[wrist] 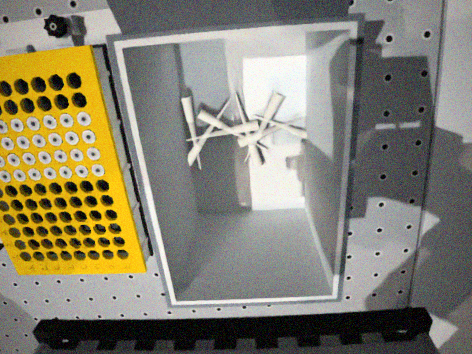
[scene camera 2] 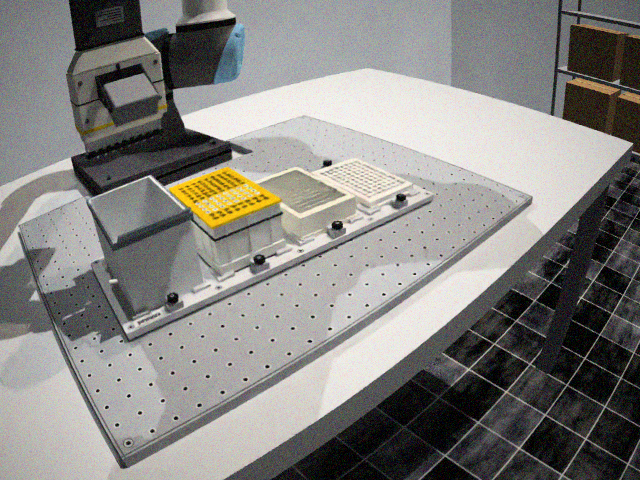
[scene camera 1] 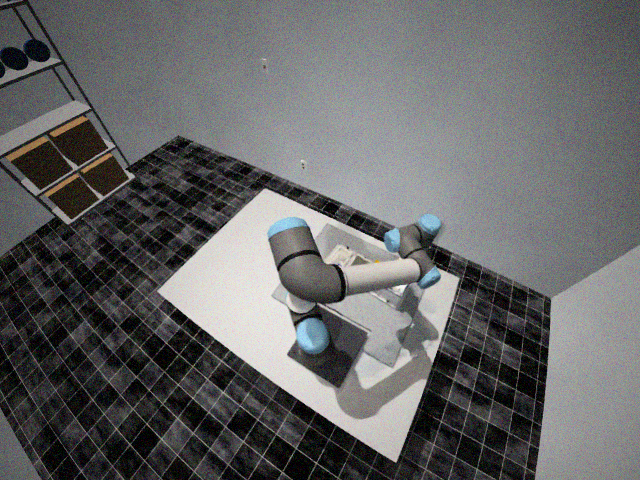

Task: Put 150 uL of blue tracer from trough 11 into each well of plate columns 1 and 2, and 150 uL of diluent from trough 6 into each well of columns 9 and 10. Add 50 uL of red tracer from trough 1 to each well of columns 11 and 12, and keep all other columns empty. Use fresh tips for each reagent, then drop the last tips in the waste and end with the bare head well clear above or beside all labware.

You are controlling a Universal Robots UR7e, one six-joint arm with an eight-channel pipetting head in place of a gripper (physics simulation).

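Observation:
My pipetting head (scene camera 2: 124, 144) (wrist: 232, 340) is bare, with no tips on its nozzles. It hangs above the grey waste bin (scene camera 2: 155, 258) (wrist: 162, 170). Several used tips (wrist: 250, 127) lie crossed on the bin's floor. The yellow tip rack (scene camera 2: 214, 222) (wrist: 50, 61) stands beside the bin. It has four filled rows of white tips, with empty holes on both sides of them. The trough reservoir (scene camera 2: 310, 223) stands beyond the rack, and the white well plate (scene camera 2: 385, 196) is at the far end. Liquid colours in troughs and wells cannot be told. In scene camera 1 the arm hides much of the labware.
The labware stands in one row on a white rail (scene camera 2: 217, 290) with black clamp knobs (scene camera 2: 258, 259) along its front side. The rail is on a perforated board (scene camera 2: 248, 330). The arm's dark base plate (scene camera 1: 330, 361) (scene camera 2: 206, 155) is behind the row. A shelf unit stands away from the table.

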